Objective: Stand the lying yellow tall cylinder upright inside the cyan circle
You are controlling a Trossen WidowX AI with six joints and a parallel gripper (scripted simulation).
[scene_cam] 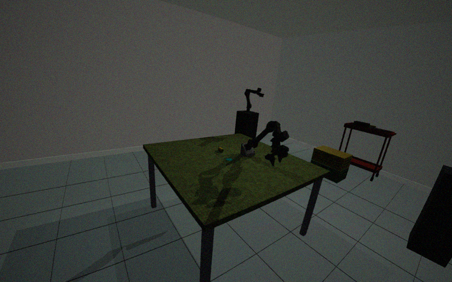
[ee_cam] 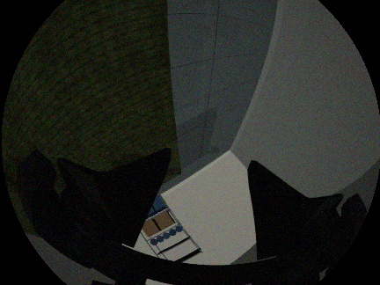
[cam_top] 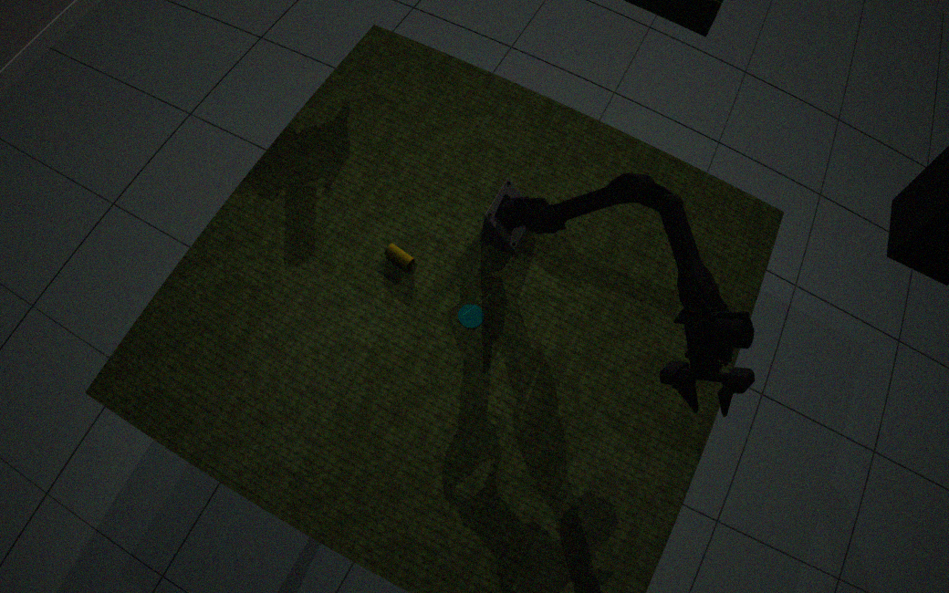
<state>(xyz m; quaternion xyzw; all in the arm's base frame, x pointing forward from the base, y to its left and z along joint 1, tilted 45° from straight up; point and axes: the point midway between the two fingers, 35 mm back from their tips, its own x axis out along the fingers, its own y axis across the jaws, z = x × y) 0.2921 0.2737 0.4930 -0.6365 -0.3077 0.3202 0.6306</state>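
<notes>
Now: gripper tip 750 mm to the left of the yellow tall cylinder, 180 mm above it and 140 mm past it. From my gripper tip the other things lie so: cyan circle (540 mm to the right, 190 mm below, 70 mm behind).
</notes>
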